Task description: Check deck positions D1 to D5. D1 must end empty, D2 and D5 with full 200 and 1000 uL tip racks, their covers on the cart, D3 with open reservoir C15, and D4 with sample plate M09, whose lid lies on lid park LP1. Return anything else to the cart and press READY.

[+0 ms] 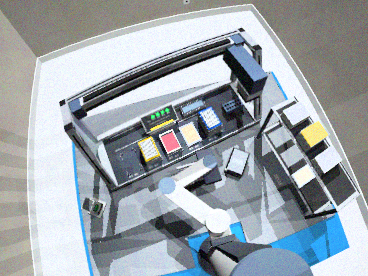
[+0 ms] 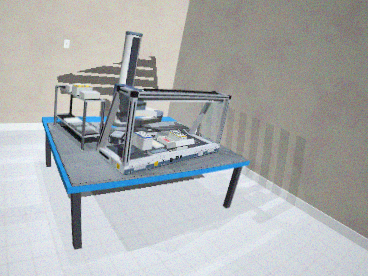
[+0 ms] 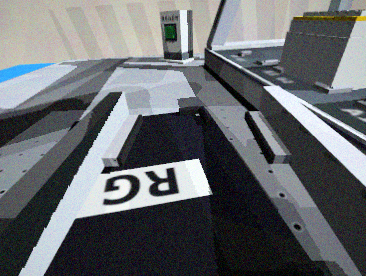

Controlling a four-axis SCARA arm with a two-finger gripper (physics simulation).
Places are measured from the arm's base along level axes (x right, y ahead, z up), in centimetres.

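Pixels of known places: gripper, fingertip midpoint: (image 2: 153,131) (image 3: 192,104).
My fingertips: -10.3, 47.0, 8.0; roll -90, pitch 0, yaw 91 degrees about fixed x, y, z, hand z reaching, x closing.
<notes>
Behind a point stands the place of what it marks, as x, y, z.
My gripper (image 3: 192,104) @[-10.3, 47.0, 8.0] is shut to its narrow setting, a gap between its fingers and nothing held, above the black RG stand (image 3: 145,235) @[-2.8, 45.4, 6.3]. D1 at the deck's left end looks empty. D2 holds a yellow-rimmed tip rack (image 1: 148,148) @[-22.5, 65.4, 12.3], D3 the red-filled open reservoir (image 1: 170,142) @[-10.2, 67.7, 7.4], D4 a pale orange plate (image 1: 190,134) @[1.9, 69.2, 7.5], D5 a blue-rimmed tip rack (image 1: 209,118) @[13.6, 71.8, 15.8]. A pale-topped block (image 1: 237,162) @[22.2, 46.0, 7.1] lies in front of the deck; its label is unreadable. The READY box (image 1: 95,206) @[-58.8, 41.0, 10.8] has a green button (image 3: 170,32) @[-58.3, 40.5, 9.2]. The cart (image 1: 341,182) @[59.5, 13.8, 36.3] (image 2: 84,125) @[55.0, 62.0, 19.7] holds white covers and other pieces.
A yellow-topped item (image 1: 314,133) @[52.2, 38.6, 42.3] stands on the cart's upper level, a cream piece (image 1: 303,176) @[54.2, 25.4, 12.9] on the lower. The frame with a blue-grey head (image 1: 247,70) @[30.9, 73.2, 49.9] spans the deck. The deck's front rail and a yellow-rimmed rack (image 3: 320,47) @[-19.7, 59.4, 9.6] are to the gripper's right.
</notes>
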